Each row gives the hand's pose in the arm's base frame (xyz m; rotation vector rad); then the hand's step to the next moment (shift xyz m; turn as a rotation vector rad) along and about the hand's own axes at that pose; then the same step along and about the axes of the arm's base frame.
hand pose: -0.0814 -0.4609 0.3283 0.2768 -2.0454 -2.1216
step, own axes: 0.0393 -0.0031 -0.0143 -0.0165 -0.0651 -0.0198
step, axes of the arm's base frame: -0.0343 -0.0238 -0.0039 0.0210 -0.0125 -0.0656
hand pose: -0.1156 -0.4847 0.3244 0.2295 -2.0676 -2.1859
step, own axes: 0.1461 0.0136 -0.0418 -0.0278 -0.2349 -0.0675
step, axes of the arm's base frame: -0.1354 -0.0700 0.0077 0.0437 -0.0474 -0.2374
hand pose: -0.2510 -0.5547 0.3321 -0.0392 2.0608 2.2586
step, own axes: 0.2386 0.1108 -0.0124 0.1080 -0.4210 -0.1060
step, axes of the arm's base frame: -0.2469 -0.0116 0.0909 -0.0783 -0.0629 -0.4360
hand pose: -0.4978 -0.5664 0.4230 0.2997 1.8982 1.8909
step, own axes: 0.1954 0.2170 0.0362 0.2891 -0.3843 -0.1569
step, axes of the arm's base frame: -0.1887 0.1293 0.1852 -0.2660 -0.0251 -0.4295
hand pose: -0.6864 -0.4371 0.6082 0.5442 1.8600 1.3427
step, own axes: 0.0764 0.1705 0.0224 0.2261 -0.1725 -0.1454
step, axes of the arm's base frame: -0.0452 0.1285 0.1298 -0.2375 0.0121 -0.2133
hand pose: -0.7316 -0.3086 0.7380 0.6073 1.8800 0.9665
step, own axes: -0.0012 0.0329 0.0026 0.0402 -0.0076 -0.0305
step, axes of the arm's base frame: 0.0035 0.0189 0.0268 -0.0459 0.0136 -0.0177
